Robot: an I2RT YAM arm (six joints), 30 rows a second.
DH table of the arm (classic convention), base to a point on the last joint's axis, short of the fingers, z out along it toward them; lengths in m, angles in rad. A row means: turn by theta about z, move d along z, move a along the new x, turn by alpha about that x. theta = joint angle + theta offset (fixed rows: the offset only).
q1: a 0.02; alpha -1.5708; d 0.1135; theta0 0
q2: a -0.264; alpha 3.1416; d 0; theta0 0
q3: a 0.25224; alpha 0; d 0; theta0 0.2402
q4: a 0.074; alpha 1.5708; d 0; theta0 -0.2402
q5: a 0; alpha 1.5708; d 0; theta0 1.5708
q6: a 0; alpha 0; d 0.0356; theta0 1.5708
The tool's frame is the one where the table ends.
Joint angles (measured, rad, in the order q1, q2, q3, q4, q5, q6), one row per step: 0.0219, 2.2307, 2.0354, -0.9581, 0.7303, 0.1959; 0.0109, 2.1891, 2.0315, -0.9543, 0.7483, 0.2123; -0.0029, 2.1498, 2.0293, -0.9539, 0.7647, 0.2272; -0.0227, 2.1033, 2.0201, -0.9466, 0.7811, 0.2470; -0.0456, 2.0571, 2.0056, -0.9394, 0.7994, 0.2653; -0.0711, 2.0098, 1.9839, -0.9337, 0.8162, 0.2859
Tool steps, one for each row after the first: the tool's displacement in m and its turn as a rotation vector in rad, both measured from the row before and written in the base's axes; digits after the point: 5 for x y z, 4 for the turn. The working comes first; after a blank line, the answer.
Tool pose at each row, in the base's axes (x y z in m, rotation vector in rad; the steps are taken from these numbers as rounded here): 0.47498, -0.01335, 0.24150, 0.4212, 2.4864, -0.8974; 0.46898, -0.01911, 0.25970, 0.4733, 2.4326, -0.8988; 0.46230, -0.02599, 0.27693, 0.5244, 2.3830, -0.9012; 0.45361, -0.03537, 0.29528, 0.5895, 2.3231, -0.9003; 0.44367, -0.04580, 0.31155, 0.6537, 2.2662, -0.9061; 0.43220, -0.05678, 0.32553, 0.7191, 2.2137, -0.9134

-0.00600, -0.00576, 0.01820, -0.0103, -0.0527, -0.0296; -0.00668, -0.00688, 0.01723, -0.0094, -0.0477, -0.0309; -0.00869, -0.00938, 0.01835, -0.0080, -0.0583, -0.0402; -0.00994, -0.01043, 0.01627, -0.0104, -0.0515, -0.0436; -0.01147, -0.01098, 0.01398, -0.0086, -0.0458, -0.0467
